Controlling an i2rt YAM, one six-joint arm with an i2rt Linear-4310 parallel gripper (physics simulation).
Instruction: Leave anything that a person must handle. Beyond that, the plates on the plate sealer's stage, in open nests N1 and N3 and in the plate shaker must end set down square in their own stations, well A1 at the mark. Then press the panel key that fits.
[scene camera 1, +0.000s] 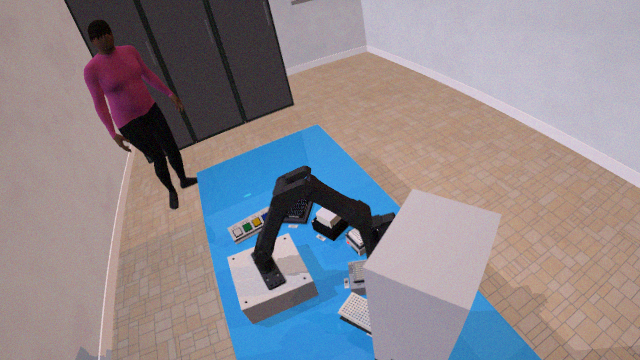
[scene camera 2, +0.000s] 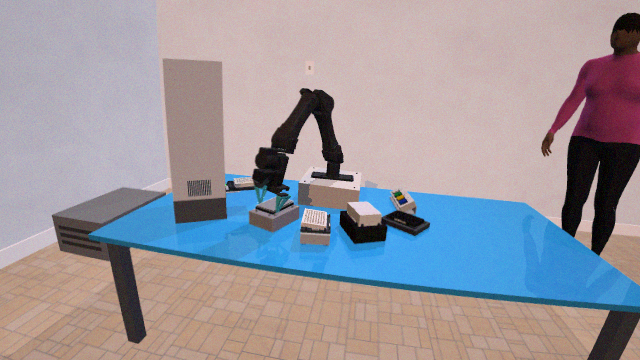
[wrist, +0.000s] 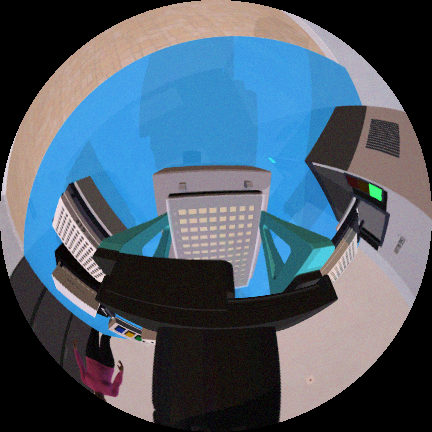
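Note:
My gripper (scene camera 2: 271, 201) (wrist: 215, 216) is closed on the long sides of a pale well plate (wrist: 215, 220) at a grey station (scene camera 1: 354, 286) (scene camera 2: 272, 223) (wrist: 215, 180). Whether the plate touches its seat is hard to tell. Scene camera 1 has the fingers hidden behind the sealer tower (scene camera 1: 430, 245) (scene camera 2: 195, 125) (wrist: 382, 175). A white plate (scene camera 1: 357, 309) (scene camera 2: 243, 183) (wrist: 345, 255) sits by the sealer. Another white plate (scene camera 2: 315, 219) (wrist: 77, 240) looks tilted on a small station. A white block-like item (scene camera 1: 328, 217) (scene camera 2: 364, 212) (wrist: 75, 290) tops a black station. The key panel (scene camera 1: 247, 226) (scene camera 2: 403, 201) shows coloured keys.
A flat black station (scene camera 1: 298, 210) (scene camera 2: 406, 222) is beside the key panel. The arm's white base box (scene camera 1: 250, 285) (scene camera 2: 330, 195) stands on the blue table (scene camera 1: 300, 150) (scene camera 2: 475, 250). A person (scene camera 1: 125, 85) (scene camera 2: 607, 100) (wrist: 102, 370) in pink stands beyond the table's end.

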